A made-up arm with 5 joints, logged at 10 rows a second.
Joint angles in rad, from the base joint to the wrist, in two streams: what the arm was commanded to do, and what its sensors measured. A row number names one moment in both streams.
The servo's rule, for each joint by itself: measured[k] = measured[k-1] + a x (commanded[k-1-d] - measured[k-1]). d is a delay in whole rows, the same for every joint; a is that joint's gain. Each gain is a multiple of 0.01, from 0.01 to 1. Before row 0 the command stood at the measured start. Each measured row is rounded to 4 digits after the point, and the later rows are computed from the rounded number. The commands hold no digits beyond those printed.
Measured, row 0: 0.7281 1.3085 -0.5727 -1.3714 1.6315
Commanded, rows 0 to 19: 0.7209 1.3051 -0.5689 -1.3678 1.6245; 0.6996 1.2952 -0.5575 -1.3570 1.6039; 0.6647 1.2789 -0.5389 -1.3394 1.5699; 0.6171 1.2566 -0.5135 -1.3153 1.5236; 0.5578 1.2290 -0.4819 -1.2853 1.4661; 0.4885 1.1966 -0.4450 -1.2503 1.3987; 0.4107 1.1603 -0.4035 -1.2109 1.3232; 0.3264 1.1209 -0.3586 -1.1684 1.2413; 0.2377 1.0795 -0.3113 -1.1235 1.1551; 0.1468 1.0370 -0.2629 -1.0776 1.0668; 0.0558 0.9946 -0.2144 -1.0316 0.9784; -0.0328 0.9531 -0.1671 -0.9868 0.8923; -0.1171 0.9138 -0.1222 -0.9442 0.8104; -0.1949 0.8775 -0.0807 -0.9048 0.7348; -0.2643 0.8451 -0.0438 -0.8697 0.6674; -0.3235 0.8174 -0.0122 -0.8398 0.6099; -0.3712 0.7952 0.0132 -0.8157 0.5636; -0.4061 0.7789 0.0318 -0.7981 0.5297; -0.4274 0.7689 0.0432 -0.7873 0.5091; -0.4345 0.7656 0.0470 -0.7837 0.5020
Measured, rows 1 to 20: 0.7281 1.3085 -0.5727 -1.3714 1.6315; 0.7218 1.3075 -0.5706 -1.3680 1.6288; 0.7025 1.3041 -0.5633 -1.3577 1.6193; 0.6696 1.2970 -0.5496 -1.3405 1.6005; 0.6239 1.2857 -0.5294 -1.3168 1.5713; 0.5664 1.2698 -0.5028 -1.2872 1.5313; 0.4986 1.2493 -0.4704 -1.2525 1.4809; 0.4221 1.2244 -0.4329 -1.2134 1.4210; 0.3388 1.1954 -0.3913 -1.1711 1.3527; 0.2508 1.1629 -0.3465 -1.1264 1.2776; 0.1603 1.1276 -0.2997 -1.0805 1.1975; 0.0694 1.0904 -0.2519 -1.0345 1.1142; -0.0195 1.0520 -0.2044 -0.9897 1.0299; -0.1044 1.0133 -0.1584 -0.9469 0.9465; -0.1831 0.9753 -0.1149 -0.9073 0.8661; -0.2537 0.9388 -0.0751 -0.8720 0.7906; -0.3144 0.9048 -0.0399 -0.8417 0.7219; -0.3638 0.8741 -0.0102 -0.8173 0.6617; -0.4006 0.8474 0.0133 -0.7993 0.6115; -0.4239 0.8254 0.0300 -0.7880 0.5726
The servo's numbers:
d 1
a 0.87 0.28 0.56 0.94 0.38

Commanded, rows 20 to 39: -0.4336 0.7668 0.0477 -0.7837 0.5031; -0.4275 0.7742 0.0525 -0.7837 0.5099; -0.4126 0.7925 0.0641 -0.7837 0.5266; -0.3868 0.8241 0.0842 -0.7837 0.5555; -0.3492 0.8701 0.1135 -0.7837 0.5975; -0.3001 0.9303 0.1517 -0.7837 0.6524; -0.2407 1.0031 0.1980 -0.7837 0.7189; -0.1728 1.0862 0.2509 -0.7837 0.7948; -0.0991 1.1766 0.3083 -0.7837 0.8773; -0.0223 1.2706 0.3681 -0.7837 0.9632; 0.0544 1.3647 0.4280 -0.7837 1.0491; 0.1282 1.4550 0.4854 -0.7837 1.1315; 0.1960 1.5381 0.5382 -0.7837 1.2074; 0.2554 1.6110 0.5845 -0.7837 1.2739; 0.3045 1.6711 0.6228 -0.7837 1.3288; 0.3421 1.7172 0.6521 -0.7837 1.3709; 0.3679 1.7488 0.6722 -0.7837 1.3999; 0.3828 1.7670 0.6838 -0.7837 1.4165; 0.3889 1.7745 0.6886 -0.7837 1.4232; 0.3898 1.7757 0.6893 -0.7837 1.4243
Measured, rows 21 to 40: -0.4331 0.8087 0.0395 -0.7840 0.5458; -0.4335 0.7970 0.0441 -0.7837 0.5296; -0.4283 0.7906 0.0488 -0.7837 0.5221; -0.4146 0.7911 0.0574 -0.7837 0.5238; -0.3904 0.8003 0.0724 -0.7837 0.5358; -0.3546 0.8198 0.0954 -0.7837 0.5592; -0.3072 0.8507 0.1269 -0.7837 0.5946; -0.2493 0.8934 0.1667 -0.7837 0.6418; -0.1827 0.9474 0.2139 -0.7837 0.6999; -0.1100 1.0116 0.2668 -0.7837 0.7673; -0.0337 1.0841 0.3235 -0.7837 0.8417; 0.0429 1.1627 0.3820 -0.7837 0.9205; 0.1171 1.2445 0.4399 -0.7837 1.0007; 0.1857 1.3267 0.4949 -0.7837 1.0792; 0.2463 1.4063 0.5451 -0.7837 1.1532; 0.2969 1.4804 0.5886 -0.7837 1.2199; 0.3362 1.5467 0.6242 -0.7837 1.2773; 0.3638 1.6033 0.6511 -0.7837 1.3239; 0.3803 1.6491 0.6694 -0.7837 1.3591; 0.3878 1.6842 0.6802 -0.7837 1.3835
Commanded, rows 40 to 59: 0.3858 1.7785 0.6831 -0.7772 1.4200; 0.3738 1.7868 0.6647 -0.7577 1.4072; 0.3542 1.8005 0.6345 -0.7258 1.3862; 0.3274 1.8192 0.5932 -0.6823 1.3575; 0.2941 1.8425 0.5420 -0.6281 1.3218; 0.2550 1.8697 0.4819 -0.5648 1.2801; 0.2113 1.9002 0.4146 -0.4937 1.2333; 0.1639 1.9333 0.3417 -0.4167 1.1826; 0.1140 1.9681 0.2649 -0.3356 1.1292; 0.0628 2.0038 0.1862 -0.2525 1.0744; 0.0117 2.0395 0.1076 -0.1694 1.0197; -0.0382 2.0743 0.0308 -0.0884 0.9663; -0.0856 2.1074 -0.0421 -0.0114 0.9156; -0.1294 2.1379 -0.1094 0.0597 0.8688; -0.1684 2.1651 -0.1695 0.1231 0.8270; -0.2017 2.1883 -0.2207 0.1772 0.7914; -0.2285 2.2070 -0.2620 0.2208 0.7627; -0.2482 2.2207 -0.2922 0.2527 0.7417; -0.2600 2.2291 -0.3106 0.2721 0.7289; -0.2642 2.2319 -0.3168 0.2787 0.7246
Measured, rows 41 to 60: 0.3895 1.7098 0.6853 -0.7837 1.3990; 0.3863 1.7290 0.6841 -0.7776 1.4070; 0.3754 1.7452 0.6732 -0.7589 1.4071; 0.3570 1.7607 0.6515 -0.7278 1.3992; 0.3312 1.7771 0.6189 -0.6850 1.3834; 0.2989 1.7954 0.5758 -0.6315 1.3600; 0.2607 1.8162 0.5232 -0.5688 1.3296; 0.2177 1.8397 0.4624 -0.4982 1.2930; 0.1709 1.8659 0.3948 -0.4216 1.2510; 0.1214 1.8945 0.3221 -0.3408 1.2047; 0.0704 1.9251 0.2460 -0.2578 1.1552; 0.0193 1.9571 0.1685 -0.1747 1.1037; -0.0307 1.9899 0.0914 -0.0936 1.0515; -0.0785 2.0228 0.0166 -0.0163 0.9999; -0.1228 2.0550 -0.0540 0.0551 0.9501; -0.1625 2.0858 -0.1187 0.1190 0.9033; -0.1966 2.1145 -0.1758 0.1737 0.8608; -0.2244 2.1404 -0.2241 0.2180 0.8235; -0.2451 2.1629 -0.2622 0.2506 0.7924; -0.2581 2.1814 -0.2893 0.2708 0.7683
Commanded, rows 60 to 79: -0.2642 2.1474 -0.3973 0.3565 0.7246; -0.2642 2.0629 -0.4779 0.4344 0.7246; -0.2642 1.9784 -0.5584 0.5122 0.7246; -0.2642 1.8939 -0.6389 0.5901 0.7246; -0.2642 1.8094 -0.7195 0.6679 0.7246; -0.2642 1.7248 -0.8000 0.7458 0.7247; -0.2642 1.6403 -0.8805 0.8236 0.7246; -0.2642 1.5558 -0.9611 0.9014 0.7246; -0.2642 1.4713 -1.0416 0.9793 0.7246; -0.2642 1.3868 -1.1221 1.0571 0.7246; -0.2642 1.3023 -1.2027 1.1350 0.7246; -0.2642 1.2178 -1.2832 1.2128 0.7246; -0.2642 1.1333 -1.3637 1.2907 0.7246; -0.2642 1.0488 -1.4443 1.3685 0.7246; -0.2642 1.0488 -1.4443 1.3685 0.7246; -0.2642 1.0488 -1.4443 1.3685 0.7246; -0.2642 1.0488 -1.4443 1.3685 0.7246; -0.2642 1.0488 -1.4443 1.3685 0.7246; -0.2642 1.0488 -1.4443 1.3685 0.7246; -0.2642 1.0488 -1.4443 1.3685 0.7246
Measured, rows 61 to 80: -0.2634 2.1955 -0.3047 0.2782 0.7517; -0.2641 2.1820 -0.3566 0.3518 0.7414; -0.2642 2.1487 -0.4245 0.4294 0.7350; -0.2642 2.1010 -0.4995 0.5072 0.7310; -0.2642 2.0430 -0.5776 0.5851 0.7286; -0.2642 1.9776 -0.6571 0.6629 0.7271; -0.2642 1.9068 -0.7371 0.7408 0.7262; -0.2642 1.8322 -0.8174 0.8186 0.7256; -0.2642 1.7548 -0.8979 0.8964 0.7252; -0.2642 1.6754 -0.9784 0.9743 0.7250; -0.2642 1.5946 -1.0589 1.0521 0.7248; -0.2642 1.5128 -1.1394 1.1300 0.7247; -0.2642 1.4302 -1.2199 1.2078 0.7247; -0.2642 1.3471 -1.3004 1.2857 0.7247; -0.2642 1.2636 -1.3810 1.3635 0.7247; -0.2642 1.2035 -1.4164 1.3682 0.7247; -0.2642 1.1602 -1.4320 1.3685 0.7247; -0.2642 1.1290 -1.4389 1.3685 0.7247; -0.2642 1.1065 -1.4419 1.3685 0.7247; -0.2642 1.0903 -1.4432 1.3685 0.7247
